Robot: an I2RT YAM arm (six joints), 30 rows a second.
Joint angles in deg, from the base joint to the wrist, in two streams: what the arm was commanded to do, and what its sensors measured. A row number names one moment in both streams.
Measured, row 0:
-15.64 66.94 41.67 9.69 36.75 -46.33
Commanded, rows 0 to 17:
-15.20 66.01 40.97 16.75 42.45 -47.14
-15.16 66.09 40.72 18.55 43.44 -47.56
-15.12 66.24 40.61 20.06 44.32 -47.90
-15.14 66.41 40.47 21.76 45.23 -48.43
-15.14 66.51 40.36 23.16 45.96 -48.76
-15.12 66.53 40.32 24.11 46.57 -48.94
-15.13 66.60 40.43 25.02 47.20 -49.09
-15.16 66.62 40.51 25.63 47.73 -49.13
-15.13 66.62 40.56 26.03 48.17 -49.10
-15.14 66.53 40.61 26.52 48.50 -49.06
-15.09 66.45 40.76 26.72 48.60 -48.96
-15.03 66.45 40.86 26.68 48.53 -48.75
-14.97 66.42 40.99 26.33 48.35 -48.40
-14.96 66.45 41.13 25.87 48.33 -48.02
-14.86 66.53 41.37 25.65 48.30 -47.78
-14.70 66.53 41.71 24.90 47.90 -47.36
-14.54 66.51 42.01 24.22 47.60 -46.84
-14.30 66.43 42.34 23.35 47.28 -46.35
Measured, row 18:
-14.79 66.96 40.99 23.07 46.41 -48.14
